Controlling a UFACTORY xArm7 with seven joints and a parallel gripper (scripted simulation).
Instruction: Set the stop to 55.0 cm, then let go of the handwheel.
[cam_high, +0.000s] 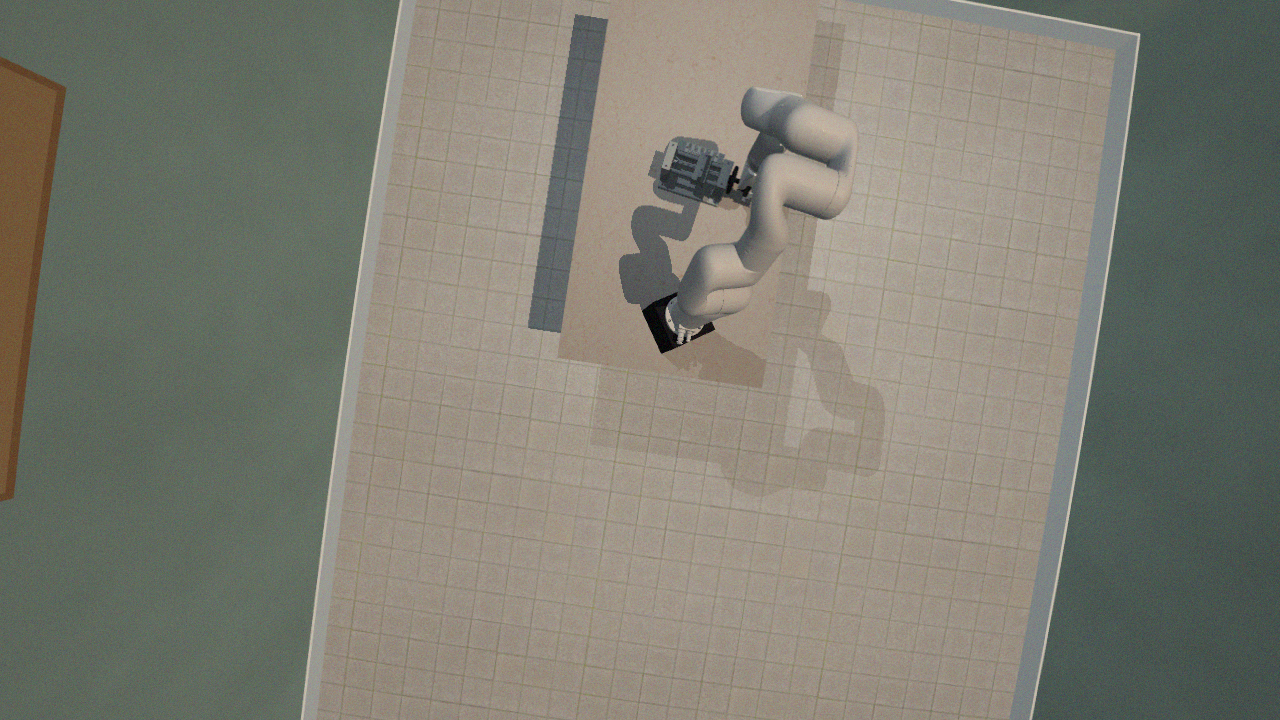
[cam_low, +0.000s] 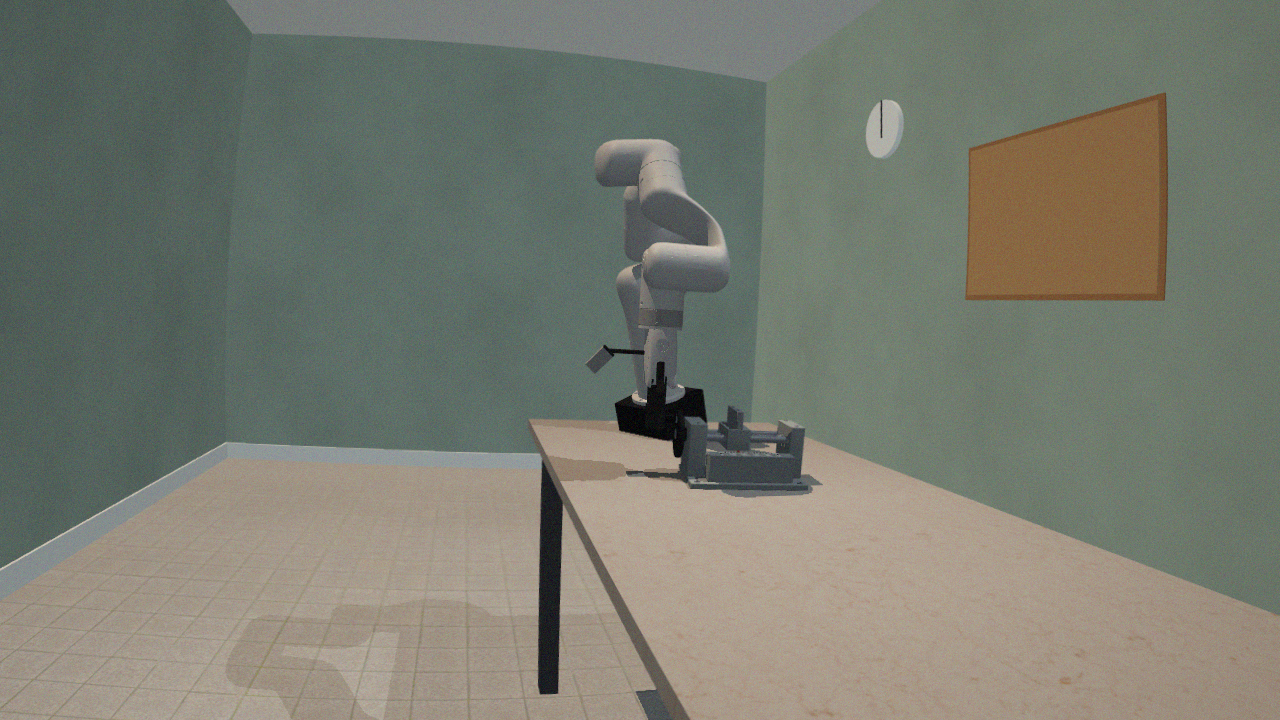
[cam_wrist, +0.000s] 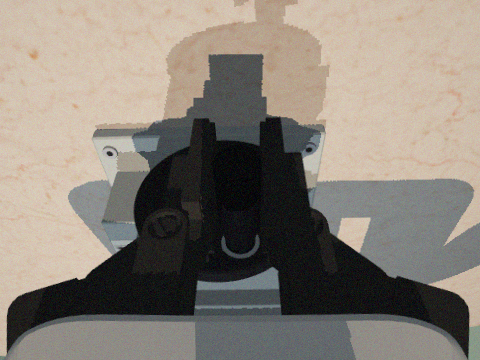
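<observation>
Right now the black handwheel is 2 cm to the left of my hand, 1 cm below it and 1 cm ahead of it. The rest, counted from my hand: crank handle: 1 cm to the left; stop block: 13 cm to the left, 4 cm ahead, 1 cm below.
</observation>
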